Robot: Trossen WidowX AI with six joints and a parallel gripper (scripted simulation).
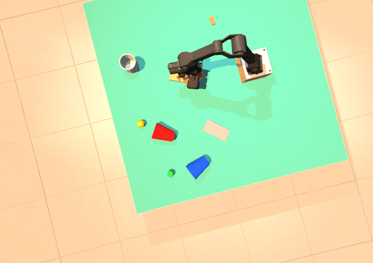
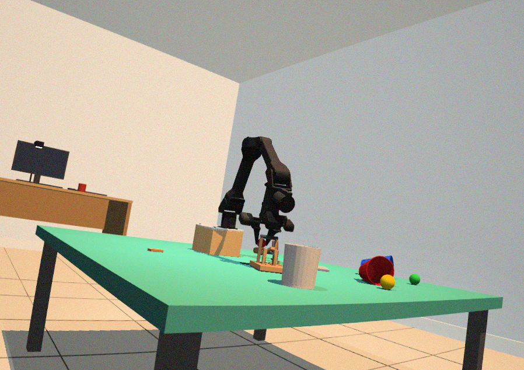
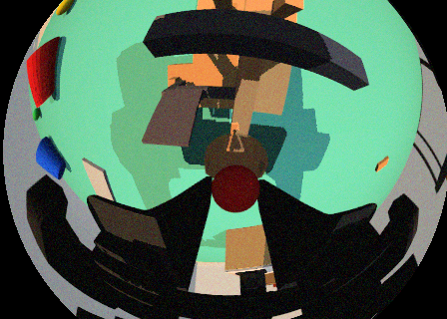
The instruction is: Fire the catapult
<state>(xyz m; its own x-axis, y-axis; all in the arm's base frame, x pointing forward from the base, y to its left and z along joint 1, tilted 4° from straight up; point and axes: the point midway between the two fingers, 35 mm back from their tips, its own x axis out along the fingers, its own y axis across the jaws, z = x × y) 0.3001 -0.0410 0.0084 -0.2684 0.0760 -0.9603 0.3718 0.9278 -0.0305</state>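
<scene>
Right now my gripper tip is 1 cm below the red ball. From my gripper tip the other things lie so: wooden catapult: 6 cm ahead, 2 cm below, 1 cm to the right; orange block: 32 cm to the right, 16 cm behind, 7 cm below; grey flat plate: 33 cm to the left, 7 cm below, 3 cm behind.
</scene>
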